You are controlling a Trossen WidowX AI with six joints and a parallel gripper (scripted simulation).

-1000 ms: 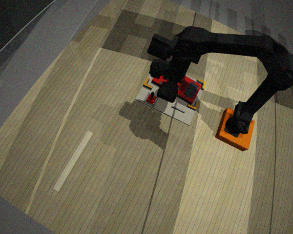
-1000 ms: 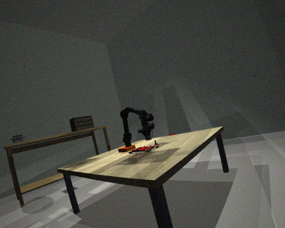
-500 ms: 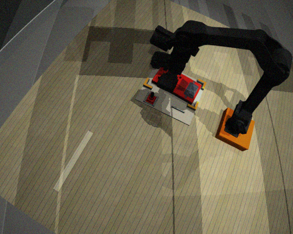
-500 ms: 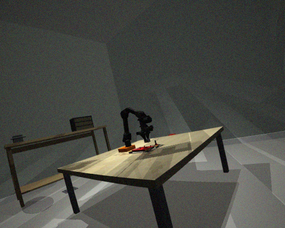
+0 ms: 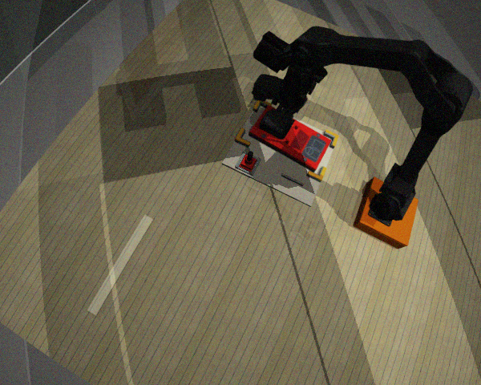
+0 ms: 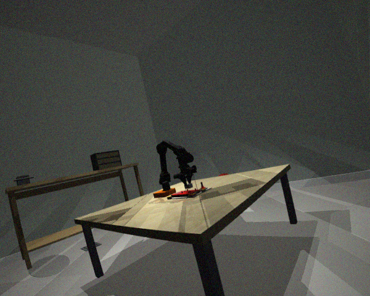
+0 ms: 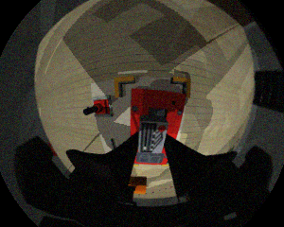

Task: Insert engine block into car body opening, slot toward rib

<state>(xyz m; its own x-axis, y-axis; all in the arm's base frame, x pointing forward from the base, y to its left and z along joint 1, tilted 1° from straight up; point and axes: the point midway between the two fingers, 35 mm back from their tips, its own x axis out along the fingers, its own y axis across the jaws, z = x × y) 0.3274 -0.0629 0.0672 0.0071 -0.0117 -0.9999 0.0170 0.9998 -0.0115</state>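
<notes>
Right now the grey plate is 30 mm behind my gripper tip, 10 mm to the left of it and 60 mm below it. Also, from my gripper tip: grey engine block (10 mm below).
</notes>
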